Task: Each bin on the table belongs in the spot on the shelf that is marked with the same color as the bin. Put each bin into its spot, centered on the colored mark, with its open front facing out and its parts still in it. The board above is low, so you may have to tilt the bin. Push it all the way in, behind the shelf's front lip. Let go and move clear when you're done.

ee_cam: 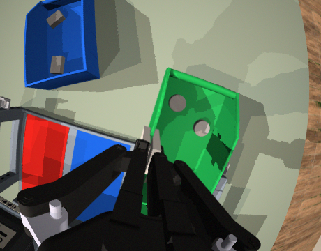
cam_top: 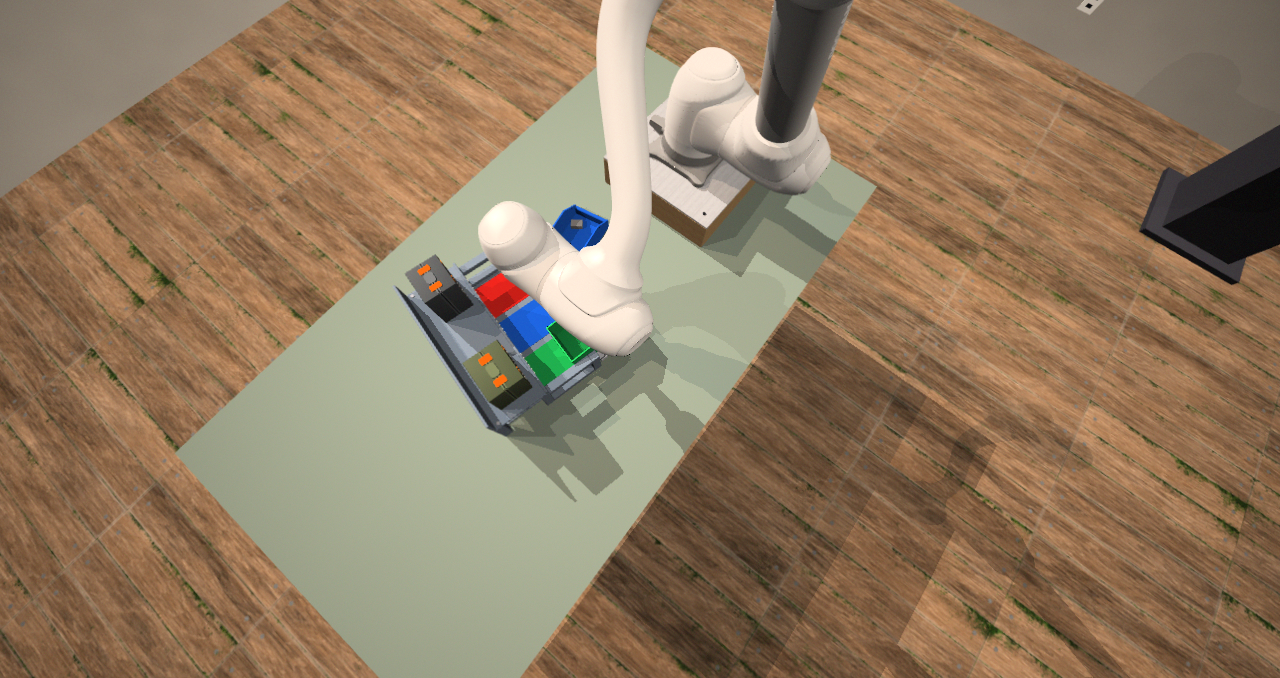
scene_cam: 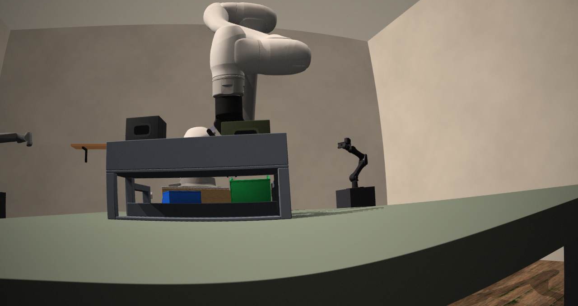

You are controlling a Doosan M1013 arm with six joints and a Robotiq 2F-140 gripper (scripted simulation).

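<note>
Right now the green bin is 50 mm to the left of my hand and 40 mm below it. From my hand the other things lie so: black box 160 mm ahead, 230 mm to the right, 60 mm above; olive box 220 mm ahead, 10 mm to the right, 40 mm above; blue bin 160 mm behind, 140 mm to the right, 70 mm below.
</note>
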